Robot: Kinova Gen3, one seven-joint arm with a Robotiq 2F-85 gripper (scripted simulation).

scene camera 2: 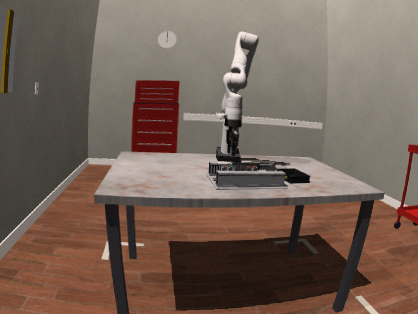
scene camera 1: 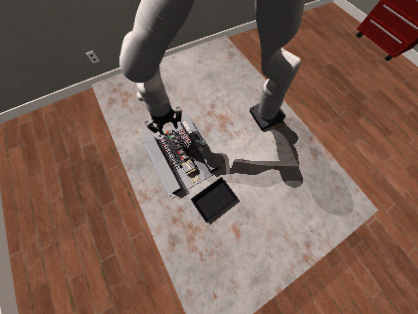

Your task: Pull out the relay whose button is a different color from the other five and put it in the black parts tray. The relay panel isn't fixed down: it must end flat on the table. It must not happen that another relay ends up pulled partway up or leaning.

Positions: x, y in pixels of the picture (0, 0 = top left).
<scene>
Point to a black parts tray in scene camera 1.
At 216, 197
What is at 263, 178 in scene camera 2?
A grey relay panel.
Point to a grey relay panel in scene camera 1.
At 177, 180
</scene>
